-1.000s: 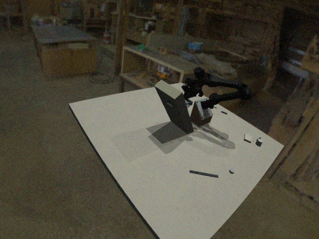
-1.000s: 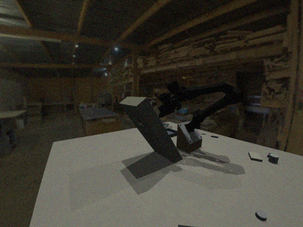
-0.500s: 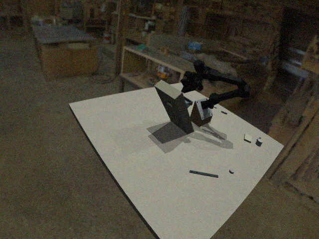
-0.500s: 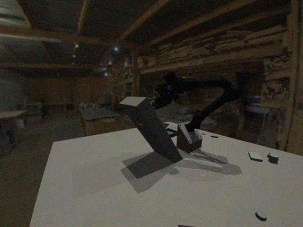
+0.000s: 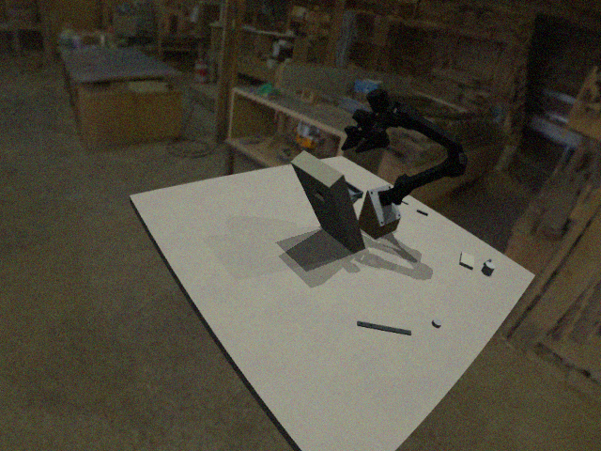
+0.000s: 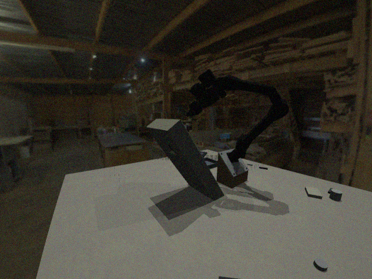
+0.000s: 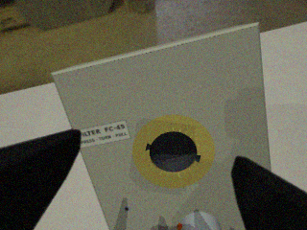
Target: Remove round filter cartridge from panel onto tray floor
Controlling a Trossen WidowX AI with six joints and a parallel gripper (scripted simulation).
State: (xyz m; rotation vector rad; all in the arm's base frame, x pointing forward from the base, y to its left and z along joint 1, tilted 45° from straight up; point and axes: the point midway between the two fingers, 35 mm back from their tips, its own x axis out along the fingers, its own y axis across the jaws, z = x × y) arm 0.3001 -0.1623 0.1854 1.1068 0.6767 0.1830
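Right now my gripper tip is 170 mm above the round grey filter cartridge, 20 mm past it and 10 mm to the left of it. Also, from my gripper tip: blue-grey tray 380 mm below, 360 mm behind, 300 mm to the right.
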